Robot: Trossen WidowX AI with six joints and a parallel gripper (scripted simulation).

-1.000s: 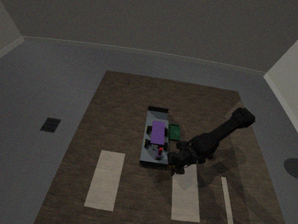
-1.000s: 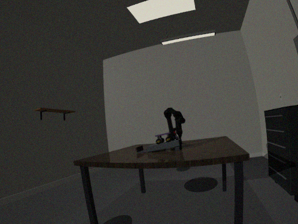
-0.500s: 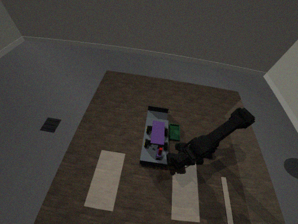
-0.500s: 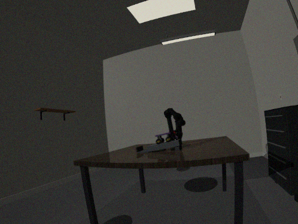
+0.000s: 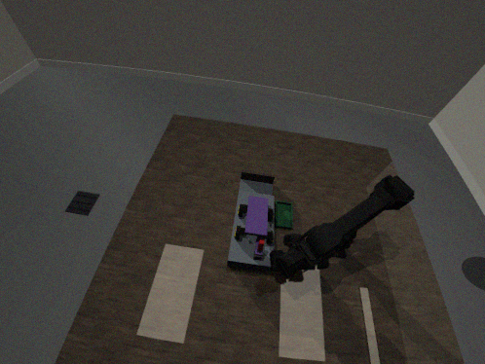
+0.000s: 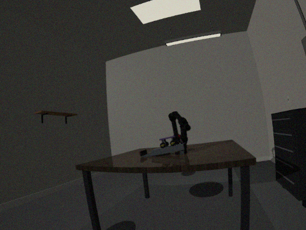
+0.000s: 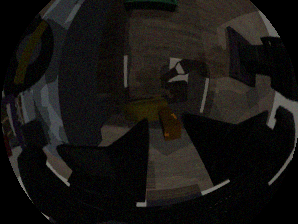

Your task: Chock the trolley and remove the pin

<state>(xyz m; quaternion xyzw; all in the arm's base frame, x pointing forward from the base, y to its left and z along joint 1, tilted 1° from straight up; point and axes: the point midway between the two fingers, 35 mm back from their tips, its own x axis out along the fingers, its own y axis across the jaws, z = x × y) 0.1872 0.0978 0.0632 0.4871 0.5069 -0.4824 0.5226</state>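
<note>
Now: the yellow chock 2 cm ahead of my gripper tip and 2 cm below it. Round my gripper tip: red-headed stop pin: 13 cm ahead, 3 cm to the right, 9 cm above; then dark raised ramp end: 11 cm ahead, 39 cm to the right, 1 cm below; then purple trolley: 14 cm ahead, 13 cm to the right, 8 cm above.
</note>
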